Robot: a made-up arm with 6 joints.
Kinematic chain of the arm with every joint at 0, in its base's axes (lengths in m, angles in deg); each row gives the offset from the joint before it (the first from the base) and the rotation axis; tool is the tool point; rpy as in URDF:
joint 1: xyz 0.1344 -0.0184 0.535 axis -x
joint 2: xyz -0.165 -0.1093 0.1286 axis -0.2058 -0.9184 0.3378
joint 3: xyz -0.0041 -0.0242 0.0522 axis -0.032 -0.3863 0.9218
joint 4: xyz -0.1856 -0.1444 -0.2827 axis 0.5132 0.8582 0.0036
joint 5: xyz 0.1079 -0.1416 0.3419 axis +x
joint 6: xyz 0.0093 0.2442 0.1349 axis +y
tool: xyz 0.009 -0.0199 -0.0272 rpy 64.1 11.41 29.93
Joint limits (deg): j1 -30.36..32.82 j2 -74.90..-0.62 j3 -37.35..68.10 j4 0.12..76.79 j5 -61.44..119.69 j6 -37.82..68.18
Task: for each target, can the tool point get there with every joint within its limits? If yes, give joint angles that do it. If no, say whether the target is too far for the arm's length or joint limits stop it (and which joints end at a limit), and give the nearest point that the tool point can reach.
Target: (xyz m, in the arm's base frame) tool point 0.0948 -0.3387 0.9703
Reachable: yes | joints 15.76 -35.53 4.30 15.19 36.09 59.29
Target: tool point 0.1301 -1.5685 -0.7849
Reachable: no: too far | nearest point 0.0322 -0.6399 0.0058 | short by 1.224 m
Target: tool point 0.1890 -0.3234 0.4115
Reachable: yes | joints -10.72 -57.48 36.36 48.92 10.99 34.33
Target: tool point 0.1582 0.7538 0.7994
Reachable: no: joint limits stop it (at a limit: joint 1, joint 2, joint 3, joint 6) | nearest point 0.2806 0.1196 0.8464 | short by 0.648 m
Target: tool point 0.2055 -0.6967 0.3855
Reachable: yes | joints -0.07 -29.72 20.71 55.09 99.06 57.30
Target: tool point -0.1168 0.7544 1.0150
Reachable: no: joint limits stop it (at a limit: joint 1, joint 2, joint 3, joint 4, joint 6) | nearest point -0.1031 0.0590 0.9784 | short by 0.697 m
